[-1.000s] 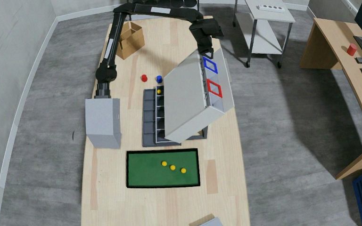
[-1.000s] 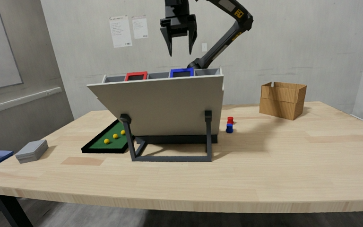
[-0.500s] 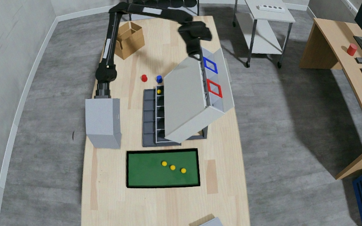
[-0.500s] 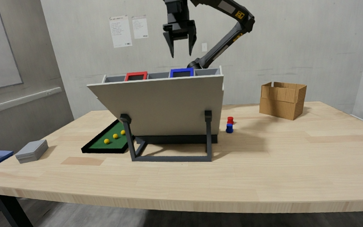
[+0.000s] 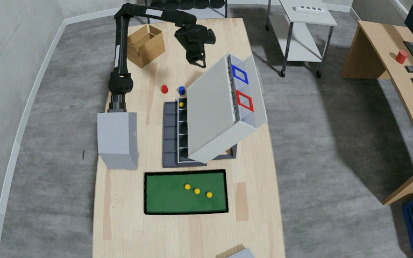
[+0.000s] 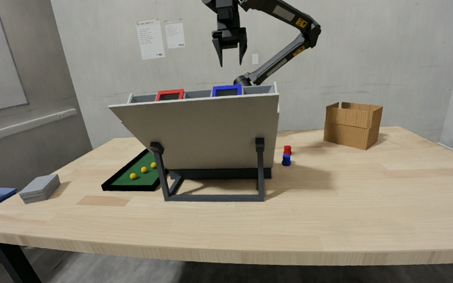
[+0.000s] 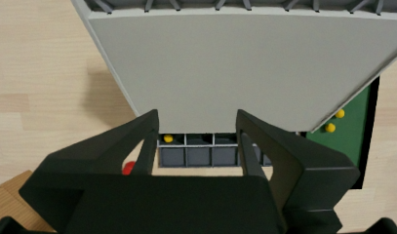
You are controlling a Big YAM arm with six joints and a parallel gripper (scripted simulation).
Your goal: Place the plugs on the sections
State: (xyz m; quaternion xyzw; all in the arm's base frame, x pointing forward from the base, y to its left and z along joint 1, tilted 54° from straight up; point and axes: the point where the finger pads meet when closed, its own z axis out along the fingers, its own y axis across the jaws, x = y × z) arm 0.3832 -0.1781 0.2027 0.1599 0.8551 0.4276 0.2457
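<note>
The green tray is 130 mm behind my hand, 400 mm to the right of it and 400 mm below it. From my hand the other things lie so: grey cover (80 mm to the right, 200 mm below); then grey box (60 mm ahead, 770 mm to the right, 380 mm below).
</note>
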